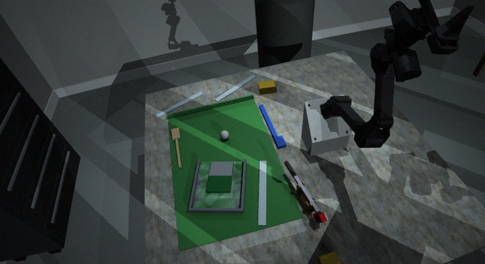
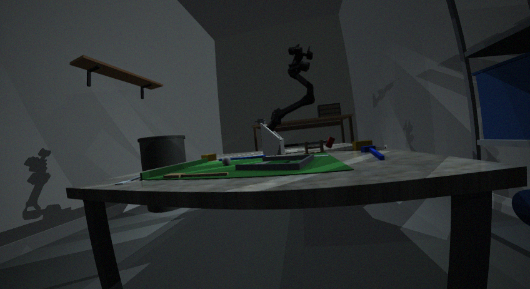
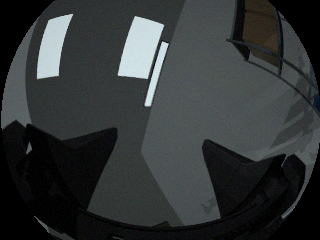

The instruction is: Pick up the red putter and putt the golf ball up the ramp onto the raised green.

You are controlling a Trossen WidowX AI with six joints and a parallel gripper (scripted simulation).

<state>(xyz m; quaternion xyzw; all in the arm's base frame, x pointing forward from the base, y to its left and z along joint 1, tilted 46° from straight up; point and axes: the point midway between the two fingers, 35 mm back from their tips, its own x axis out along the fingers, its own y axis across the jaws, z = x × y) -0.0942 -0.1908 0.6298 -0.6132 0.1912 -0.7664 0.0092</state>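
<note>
The red putter is 740 mm below my gripper tip, 250 mm ahead of it and 80 mm to the right of it. Round my gripper tip: wooden stand: 770 mm below, 250 mm ahead, 60 mm to the right; then grey frame: 790 mm below, 560 mm ahead, 240 mm to the right; then green mat: 800 mm below, 510 mm ahead, 390 mm to the right.
</note>
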